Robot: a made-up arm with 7 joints. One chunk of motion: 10 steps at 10 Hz.
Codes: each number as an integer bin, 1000 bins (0 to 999) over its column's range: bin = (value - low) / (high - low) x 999, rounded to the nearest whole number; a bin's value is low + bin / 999 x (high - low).
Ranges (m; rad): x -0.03..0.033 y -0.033..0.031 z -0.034..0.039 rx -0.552..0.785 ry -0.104..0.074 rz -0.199..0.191
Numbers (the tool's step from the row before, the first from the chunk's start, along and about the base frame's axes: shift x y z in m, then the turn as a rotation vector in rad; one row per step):
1: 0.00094 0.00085 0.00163 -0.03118 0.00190 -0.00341
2: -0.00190 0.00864 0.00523 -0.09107 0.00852 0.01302
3: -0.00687 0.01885 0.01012 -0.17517 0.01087 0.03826
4: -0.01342 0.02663 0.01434 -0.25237 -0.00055 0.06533
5: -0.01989 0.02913 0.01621 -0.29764 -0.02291 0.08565
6: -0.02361 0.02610 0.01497 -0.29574 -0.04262 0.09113
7: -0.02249 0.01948 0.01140 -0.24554 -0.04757 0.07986
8: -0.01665 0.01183 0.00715 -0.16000 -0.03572 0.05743
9: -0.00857 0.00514 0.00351 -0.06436 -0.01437 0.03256
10: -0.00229 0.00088 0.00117 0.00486 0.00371 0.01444
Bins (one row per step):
1: 491 528 488 389 594 501
2: 446 650 537 344 632 543
3: 367 809 604 282 645 608
4: 263 931 662 224 581 677
5: 160 970 687 190 455 729
6: 101 923 670 191 344 743
7: 119 819 621 229 317 714
8: 212 700 563 293 383 657
9: 340 595 513 364 503 593
10: 439 529 481 416 605 547

